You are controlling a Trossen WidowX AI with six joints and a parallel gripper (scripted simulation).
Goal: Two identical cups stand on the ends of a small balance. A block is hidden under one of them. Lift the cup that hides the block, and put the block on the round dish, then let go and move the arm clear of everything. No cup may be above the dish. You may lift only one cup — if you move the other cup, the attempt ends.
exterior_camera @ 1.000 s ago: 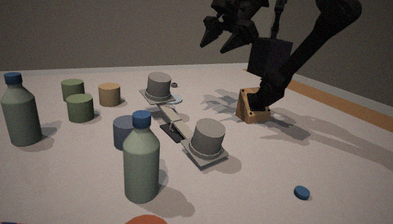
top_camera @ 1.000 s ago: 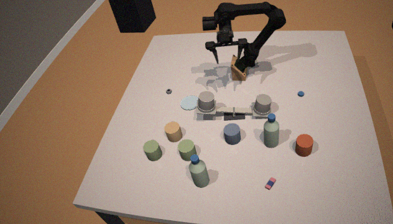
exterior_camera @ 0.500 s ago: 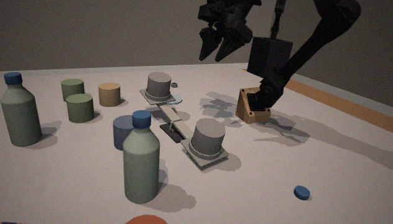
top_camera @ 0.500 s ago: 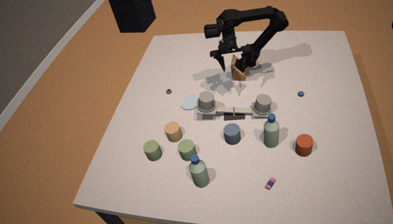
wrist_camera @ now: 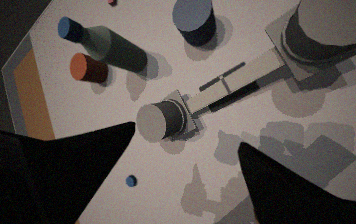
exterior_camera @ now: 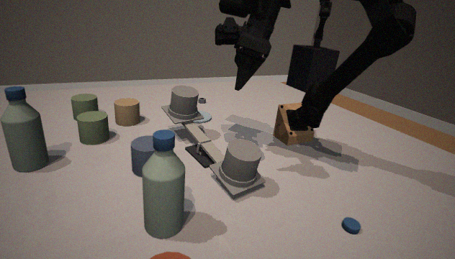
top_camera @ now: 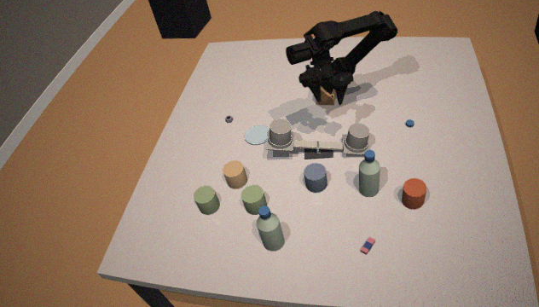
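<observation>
My gripper tip is now 2 cm short of the teal block, 9 cm to the right of it and 14 cm above it. From my gripper tip the other things lie so: blue disc: 13 cm behind, 26 cm to the left, 18 cm below; then pale blue round dish: 28 cm to the right, 18 cm below; then balance: 5 cm ahead, 4 cm to the right, 15 cm below.
</observation>
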